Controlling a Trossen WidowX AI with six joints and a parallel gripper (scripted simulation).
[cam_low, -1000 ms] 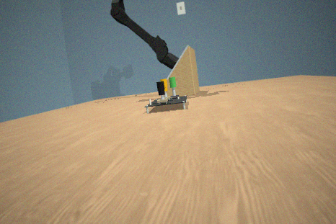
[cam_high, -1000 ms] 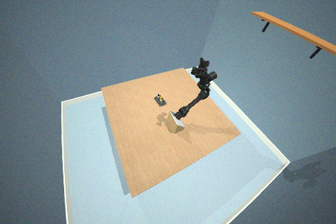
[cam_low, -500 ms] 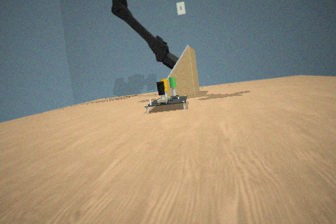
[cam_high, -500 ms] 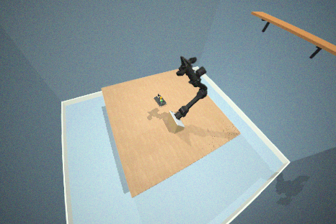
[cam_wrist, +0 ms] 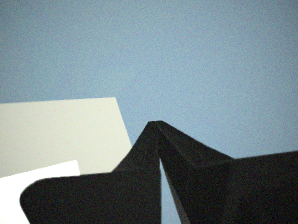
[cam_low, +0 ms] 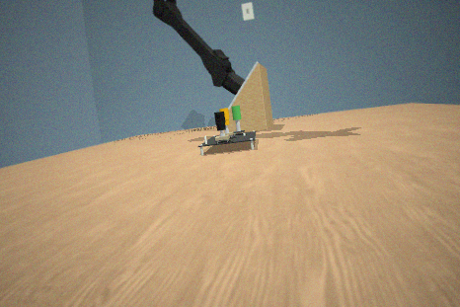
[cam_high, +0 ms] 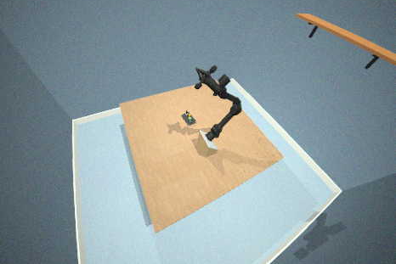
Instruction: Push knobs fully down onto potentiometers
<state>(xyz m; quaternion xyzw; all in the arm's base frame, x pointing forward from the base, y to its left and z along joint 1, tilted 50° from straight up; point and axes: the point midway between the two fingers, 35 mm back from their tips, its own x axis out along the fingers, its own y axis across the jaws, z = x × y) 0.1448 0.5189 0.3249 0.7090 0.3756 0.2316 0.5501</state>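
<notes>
The yellow knob is 16 cm ahead of my gripper tip, 8 cm to the right of it and 69 cm below it. From my gripper tip the other things lie so: black knob: 22 cm ahead, 7 cm to the right, 69 cm below.
</notes>
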